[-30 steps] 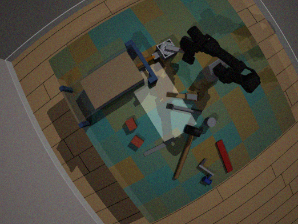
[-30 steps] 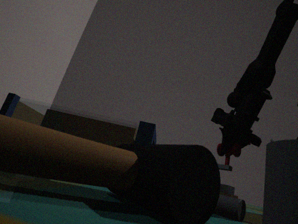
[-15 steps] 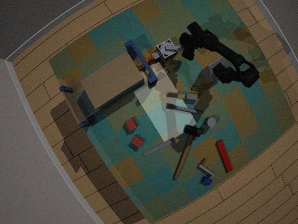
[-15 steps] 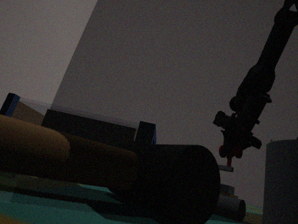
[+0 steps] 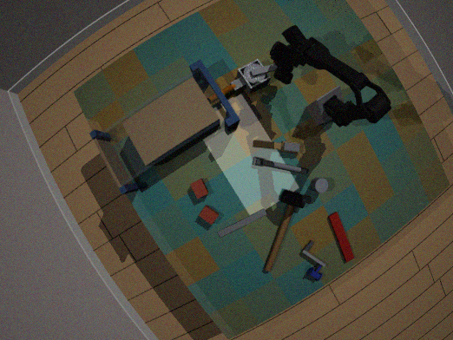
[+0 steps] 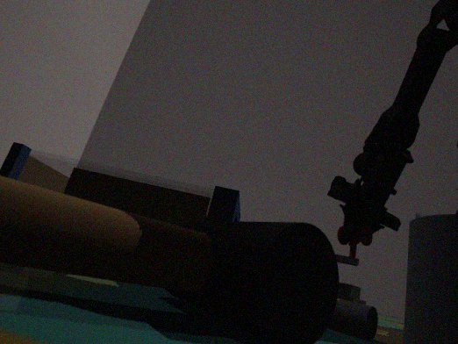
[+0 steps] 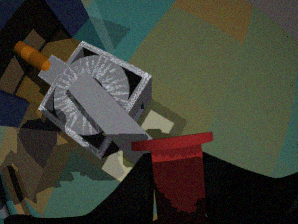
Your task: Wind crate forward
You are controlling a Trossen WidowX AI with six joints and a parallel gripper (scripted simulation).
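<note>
Right now the red-knobbed crank is 3 cm ahead of my gripper tip and 2 cm below it. Round my gripper tip: grey winch: 7 cm ahead, 3 cm to the right, 10 cm below; red knob: 1 cm behind, 1 cm to the left, 1 cm above; blue steel frame: 25 cm ahead, 4 cm to the right, 2 cm below.
</note>
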